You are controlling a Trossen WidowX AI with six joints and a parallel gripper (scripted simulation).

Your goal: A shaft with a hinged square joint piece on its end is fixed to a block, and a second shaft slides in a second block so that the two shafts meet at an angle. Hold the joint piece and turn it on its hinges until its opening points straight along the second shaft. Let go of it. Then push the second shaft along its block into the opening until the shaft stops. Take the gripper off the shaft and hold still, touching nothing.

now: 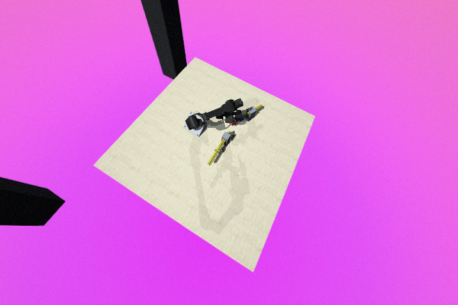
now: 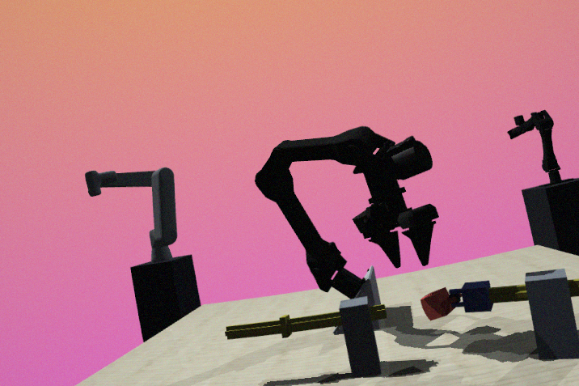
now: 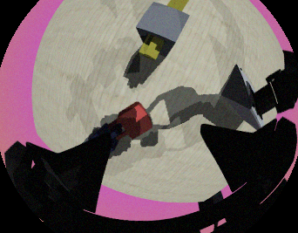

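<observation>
Right now my gripper tip is 30 mm short of the red square joint piece, 30 mm to the right of it and 70 mm above it.
</observation>
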